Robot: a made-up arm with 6 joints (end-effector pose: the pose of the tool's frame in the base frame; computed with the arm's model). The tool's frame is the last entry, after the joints.
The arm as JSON. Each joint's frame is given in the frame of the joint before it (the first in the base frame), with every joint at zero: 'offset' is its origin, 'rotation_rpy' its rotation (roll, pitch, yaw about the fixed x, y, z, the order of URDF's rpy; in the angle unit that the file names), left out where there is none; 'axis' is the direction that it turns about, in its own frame. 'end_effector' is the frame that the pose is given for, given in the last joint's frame.
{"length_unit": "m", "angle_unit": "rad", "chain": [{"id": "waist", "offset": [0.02, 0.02, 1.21], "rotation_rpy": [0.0, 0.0, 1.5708], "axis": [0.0, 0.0, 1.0]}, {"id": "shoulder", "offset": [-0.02, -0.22, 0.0], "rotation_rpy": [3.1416, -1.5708, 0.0], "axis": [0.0, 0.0, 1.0]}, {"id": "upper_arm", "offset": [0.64, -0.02, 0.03], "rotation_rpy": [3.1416, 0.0, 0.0], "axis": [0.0, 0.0, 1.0]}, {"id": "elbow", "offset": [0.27, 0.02, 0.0], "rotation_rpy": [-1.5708, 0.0, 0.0], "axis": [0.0, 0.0, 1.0]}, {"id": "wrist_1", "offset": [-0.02, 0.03, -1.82], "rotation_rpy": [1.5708, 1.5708, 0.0], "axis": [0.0, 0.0, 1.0]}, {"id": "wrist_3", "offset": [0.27, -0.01, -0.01], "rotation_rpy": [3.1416, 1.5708, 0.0], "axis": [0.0, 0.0, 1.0]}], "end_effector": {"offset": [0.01, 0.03, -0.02], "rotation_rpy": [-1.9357, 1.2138, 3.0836]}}
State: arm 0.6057 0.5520 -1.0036 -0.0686 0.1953 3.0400
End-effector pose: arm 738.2 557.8 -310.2 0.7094 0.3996 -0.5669 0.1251
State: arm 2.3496 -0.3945 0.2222 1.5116 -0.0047 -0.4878
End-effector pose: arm -1035.4 1145.5 3168.3 0.0582 -0.5956 0.5319 0.5992
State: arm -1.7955 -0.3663 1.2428 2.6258 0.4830 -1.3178
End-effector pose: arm 76.1 261.2 3853.9 0.7420 -0.1091 0.6577 0.0701
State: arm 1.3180 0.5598 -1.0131 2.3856 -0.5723 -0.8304
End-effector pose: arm 415.3 851.7 -269.2 -0.8486 -0.2490 0.4310 0.1793
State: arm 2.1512 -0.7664 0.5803 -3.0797 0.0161 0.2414
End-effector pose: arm 96.2 -43.4 3768.7 -0.3861 -0.6235 -0.5799 0.3548
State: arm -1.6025 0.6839 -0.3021 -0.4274 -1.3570 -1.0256
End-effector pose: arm 169.5 -1629.5 191.4 -0.7961 -0.4939 0.3371 0.0933
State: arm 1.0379 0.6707 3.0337 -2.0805 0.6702 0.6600
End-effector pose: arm -398.6 -919.9 2999.1 0.8259 -0.2602 0.4662 0.1813
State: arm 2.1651 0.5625 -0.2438 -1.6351 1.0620 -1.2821
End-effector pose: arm -987.5 1909.1 581.5 0.5461 0.5914 0.0638 0.5899
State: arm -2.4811 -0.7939 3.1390 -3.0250 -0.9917 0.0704
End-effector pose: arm 969.6 763.4 -117.2 -0.5376 0.6204 0.2098 0.5310
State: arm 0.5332 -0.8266 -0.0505 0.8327 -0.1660 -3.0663
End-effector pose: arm 949.0 564.4 3245.3 0.7881 0.1478 0.3368 0.4936
